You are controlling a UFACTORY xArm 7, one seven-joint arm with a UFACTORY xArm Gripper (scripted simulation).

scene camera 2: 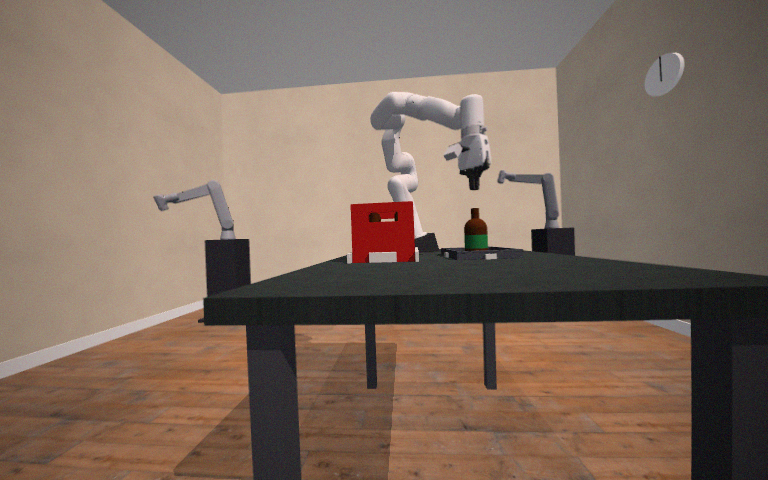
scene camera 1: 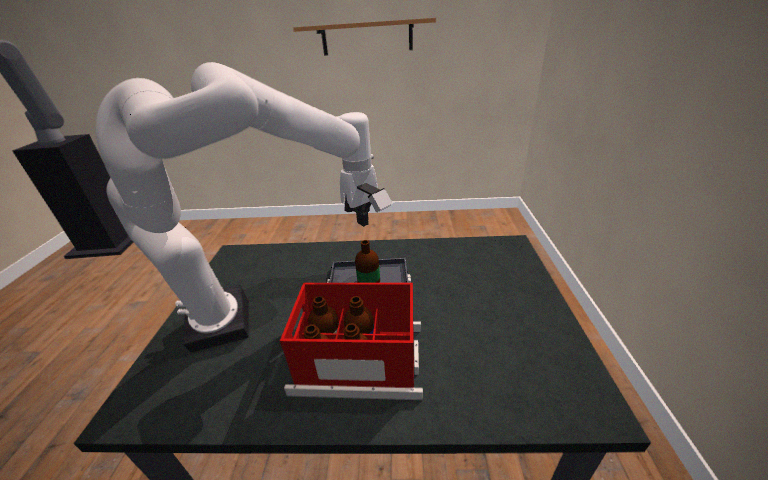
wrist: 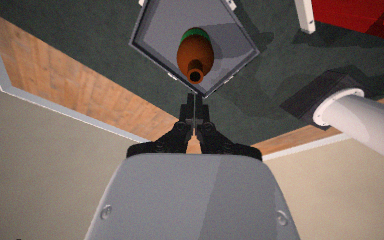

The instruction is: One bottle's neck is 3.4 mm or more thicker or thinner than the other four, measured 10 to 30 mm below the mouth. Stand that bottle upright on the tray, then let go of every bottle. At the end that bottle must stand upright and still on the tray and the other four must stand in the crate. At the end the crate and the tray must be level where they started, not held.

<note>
I see my gripper, a tray, a bottle and a crate.
My gripper also shows in scene camera 2 and in the wrist view.
</note>
